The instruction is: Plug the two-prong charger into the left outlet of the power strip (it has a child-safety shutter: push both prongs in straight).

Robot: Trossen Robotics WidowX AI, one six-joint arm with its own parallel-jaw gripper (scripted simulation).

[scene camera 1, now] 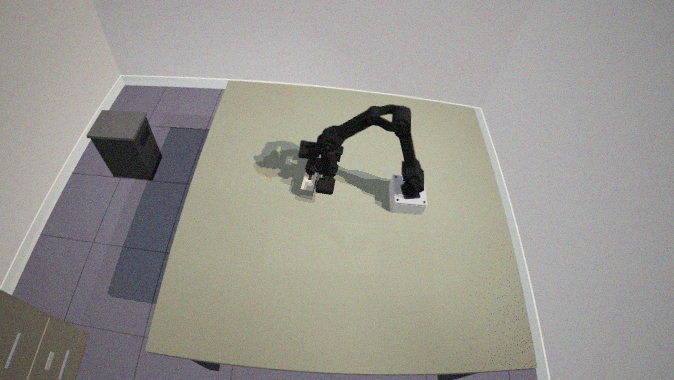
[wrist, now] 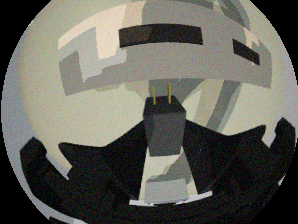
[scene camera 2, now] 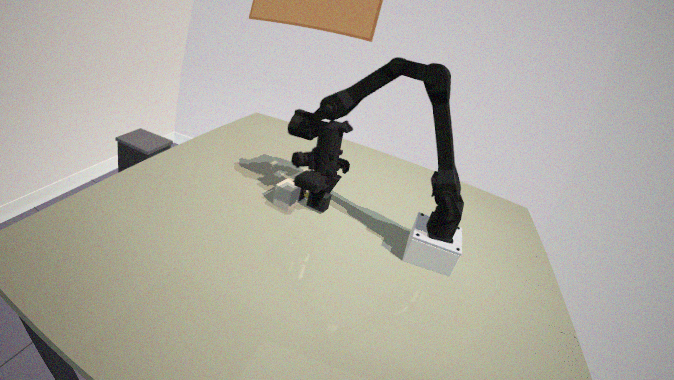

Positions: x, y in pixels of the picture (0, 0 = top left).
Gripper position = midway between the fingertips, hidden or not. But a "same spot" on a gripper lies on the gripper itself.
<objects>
My gripper shows in scene camera 1 [328, 185], in the wrist view and in scene camera 2. One and the same spot on my gripper: [scene camera 2: 331, 180] is [wrist: 200, 179].
</objects>
